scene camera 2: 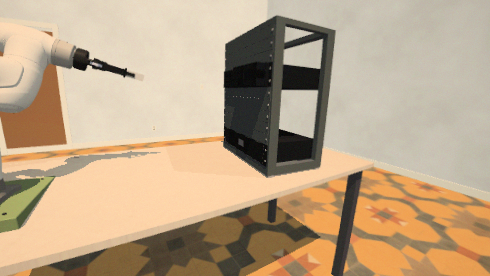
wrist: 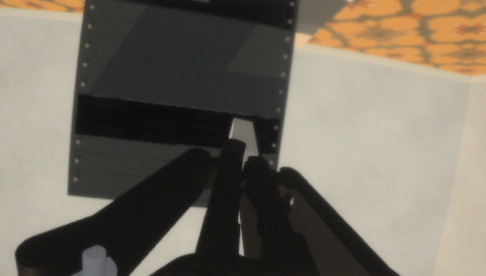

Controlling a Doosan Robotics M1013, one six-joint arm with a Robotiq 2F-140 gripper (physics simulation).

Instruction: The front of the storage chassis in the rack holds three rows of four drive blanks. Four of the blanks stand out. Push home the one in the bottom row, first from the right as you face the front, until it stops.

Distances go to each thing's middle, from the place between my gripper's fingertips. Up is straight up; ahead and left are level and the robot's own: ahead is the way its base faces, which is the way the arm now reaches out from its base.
I see the rack [scene camera 2: 254, 68] 540 mm ahead of my hand, 120 mm to the right of it and 80 mm below it.
